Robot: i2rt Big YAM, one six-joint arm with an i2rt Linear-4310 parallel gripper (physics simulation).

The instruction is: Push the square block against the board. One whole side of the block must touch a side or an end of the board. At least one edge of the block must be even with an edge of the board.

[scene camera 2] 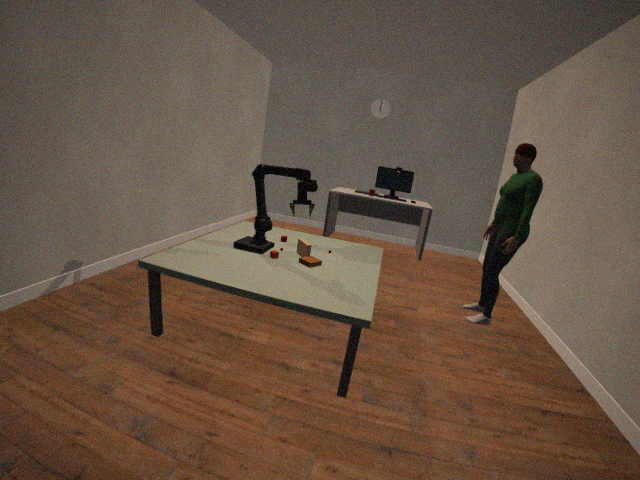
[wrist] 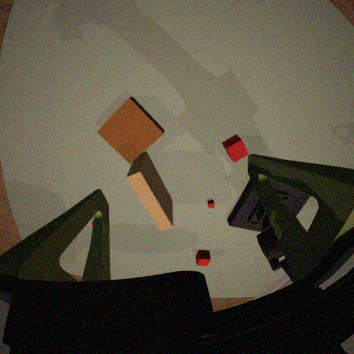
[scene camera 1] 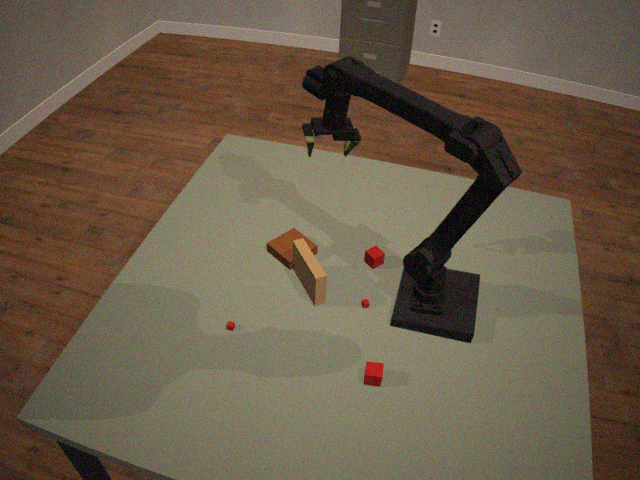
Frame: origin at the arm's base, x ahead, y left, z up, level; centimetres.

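Seen in the pictures: gripper, fingertip midpoint: (scene camera 2: 301, 216) (wrist: 176, 179) (scene camera 1: 327, 155); arm's base, link origin: (scene camera 2: 258, 242) (scene camera 1: 428, 296).
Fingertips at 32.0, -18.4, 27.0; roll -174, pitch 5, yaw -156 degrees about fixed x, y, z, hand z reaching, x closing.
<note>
Pixels of each thing's top centre, then the offset from my fingertips to it, as dx, dy, dz. Level surfaces: height alone.
- square orange-brown block, top centre: (wrist: 128, 131) (scene camera 1: 292, 244) (scene camera 2: 310, 259) +7.8, +6.3, -27.5
- light wooden board, top centre: (wrist: 151, 204) (scene camera 1: 309, 257) (scene camera 2: 304, 241) +0.3, +18.1, -20.2
- table, surface height: dz -30.6
The square orange-brown block (scene camera 1: 281, 248) (scene camera 2: 310, 261) (wrist: 130, 127) lies flat on the table. The light wooden board (scene camera 1: 308, 269) (scene camera 2: 303, 248) (wrist: 150, 201) stands on a long narrow edge. In the wrist view, one side of the block runs along the board's near-block end, close to or touching it. A block corner there looks about even with one edge of the board; a small gap cannot be ruled out. My gripper (scene camera 1: 327, 155) (scene camera 2: 302, 214) (wrist: 176, 179) is open and empty, high above the table and away from both pieces.
Two larger red cubes (scene camera 1: 374, 256) (scene camera 1: 373, 373) and two tiny red cubes (scene camera 1: 365, 303) (scene camera 1: 230, 325) lie around the board on the table (scene camera 1: 465, 413) (scene camera 2: 232, 273). The arm's black base (scene camera 1: 454, 320) stands to the right in scene camera 1.
</note>
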